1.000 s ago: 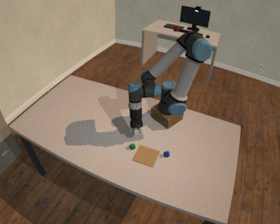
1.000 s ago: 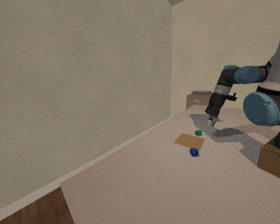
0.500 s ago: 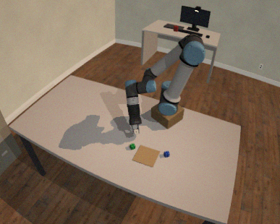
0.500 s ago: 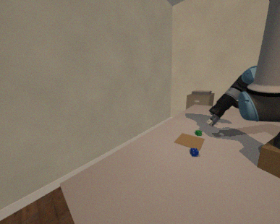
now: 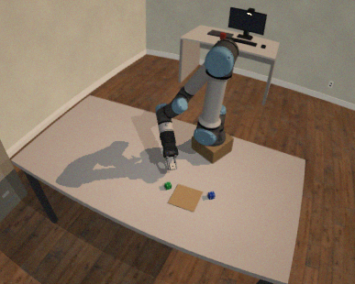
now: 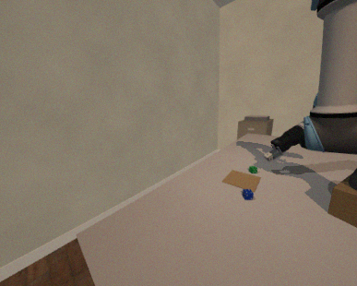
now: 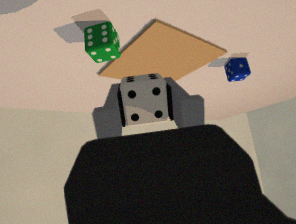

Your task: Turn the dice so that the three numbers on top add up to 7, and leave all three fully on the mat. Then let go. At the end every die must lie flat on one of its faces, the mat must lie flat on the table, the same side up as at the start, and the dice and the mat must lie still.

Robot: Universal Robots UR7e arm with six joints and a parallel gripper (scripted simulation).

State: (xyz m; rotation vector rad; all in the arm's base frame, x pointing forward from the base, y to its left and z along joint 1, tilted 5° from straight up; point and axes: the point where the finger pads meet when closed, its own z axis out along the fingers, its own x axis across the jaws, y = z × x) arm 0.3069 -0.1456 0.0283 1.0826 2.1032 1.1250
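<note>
Right now the white die is right at my hand. From my hand the other things lie so: blue die 23 cm to the left, 9 cm below, 5 cm ahead; green die 9 cm below, 6 cm ahead; tan mat 11 cm to the left, 10 cm below, 10 cm ahead.
</note>
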